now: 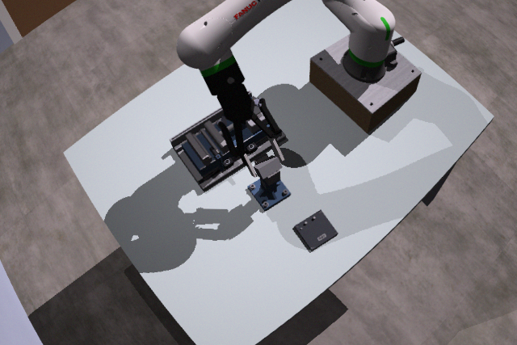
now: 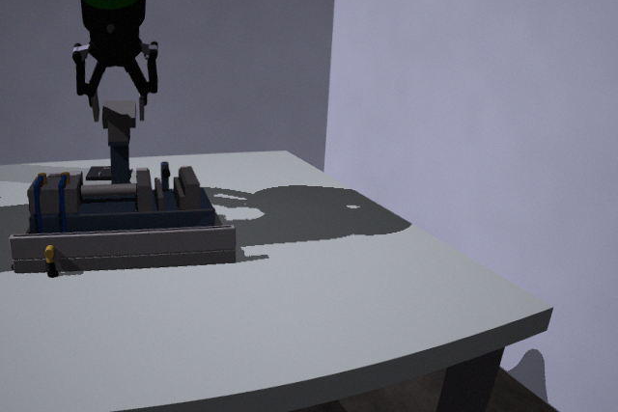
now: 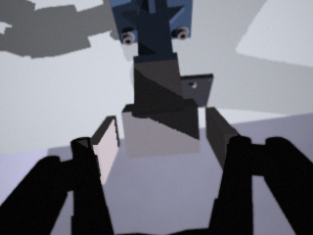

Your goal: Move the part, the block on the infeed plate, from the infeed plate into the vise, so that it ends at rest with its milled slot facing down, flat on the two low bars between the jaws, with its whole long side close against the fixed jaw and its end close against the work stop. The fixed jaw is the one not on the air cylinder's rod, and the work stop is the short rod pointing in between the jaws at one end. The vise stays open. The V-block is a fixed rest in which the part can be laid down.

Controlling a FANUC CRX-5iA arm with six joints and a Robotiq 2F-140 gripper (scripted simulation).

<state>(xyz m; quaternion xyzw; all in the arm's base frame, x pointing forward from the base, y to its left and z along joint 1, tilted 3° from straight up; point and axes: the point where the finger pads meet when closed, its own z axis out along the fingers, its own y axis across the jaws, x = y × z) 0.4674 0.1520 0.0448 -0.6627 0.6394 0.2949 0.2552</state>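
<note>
The part lies 20 mm to the left of my hand and 20 mm below it. From my hand the other things lie so: cylinder rod 190 mm to the right, 100 mm below; then blue work stop 90 mm ahead, 110 mm to the right, 120 mm below; then black work stop 90 mm ahead, 130 mm to the right, 80 mm below.
</note>
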